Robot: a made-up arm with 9 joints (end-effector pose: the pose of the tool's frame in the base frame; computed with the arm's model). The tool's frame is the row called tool. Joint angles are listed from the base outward.
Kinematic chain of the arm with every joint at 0, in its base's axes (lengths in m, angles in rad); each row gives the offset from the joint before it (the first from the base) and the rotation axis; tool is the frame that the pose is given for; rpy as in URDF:
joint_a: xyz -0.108 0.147 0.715 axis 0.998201 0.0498 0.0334
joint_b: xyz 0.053 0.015 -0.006 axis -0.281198 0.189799 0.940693
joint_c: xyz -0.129 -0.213 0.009 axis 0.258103 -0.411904 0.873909
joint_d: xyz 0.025 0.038 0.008 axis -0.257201 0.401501 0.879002
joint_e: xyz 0.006 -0.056 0 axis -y
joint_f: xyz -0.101 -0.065 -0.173 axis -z
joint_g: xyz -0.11 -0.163 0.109 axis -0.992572 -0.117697 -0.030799
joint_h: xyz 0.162 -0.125 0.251 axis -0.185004 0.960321 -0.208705
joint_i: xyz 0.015 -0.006 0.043 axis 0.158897 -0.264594 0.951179
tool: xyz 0.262 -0.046 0.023 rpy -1.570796 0 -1.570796
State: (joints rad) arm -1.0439 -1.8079 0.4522 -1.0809 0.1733 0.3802 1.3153 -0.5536 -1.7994
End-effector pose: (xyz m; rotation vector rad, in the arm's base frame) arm -0.2341 0.5263 0.2641 -2.3653 -0.3397 0.2060
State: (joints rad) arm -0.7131 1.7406 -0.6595 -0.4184 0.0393 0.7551 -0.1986 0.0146 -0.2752
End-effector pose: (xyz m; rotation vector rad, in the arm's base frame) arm 0.3522 0.2214 1.4673 -1.5639 0.3369 -2.2312
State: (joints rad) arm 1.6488 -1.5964 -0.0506 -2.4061 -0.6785 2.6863 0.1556 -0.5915 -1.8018
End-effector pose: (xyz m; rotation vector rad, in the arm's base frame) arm -0.3440 -0.3237 0.7974 -0.7669 -2.6033 1.2965
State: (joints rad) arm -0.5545 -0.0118 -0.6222 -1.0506 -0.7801 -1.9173 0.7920 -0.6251 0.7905
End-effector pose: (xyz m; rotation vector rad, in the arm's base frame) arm -0.3019 0.3119 1.0814 -1.4436 -0.8437 -0.5537
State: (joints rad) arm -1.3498 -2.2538 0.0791 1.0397 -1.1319 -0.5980 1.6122 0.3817 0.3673
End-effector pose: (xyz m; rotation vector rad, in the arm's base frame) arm 0.0754 0.1583 0.5737 2.1035 -0.4794 1.5705
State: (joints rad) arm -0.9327 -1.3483 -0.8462 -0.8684 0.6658 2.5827 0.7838 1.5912 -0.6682
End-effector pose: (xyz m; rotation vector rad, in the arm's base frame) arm 0.2048 0.2197 0.6763 1.0219 0.3627 1.2961
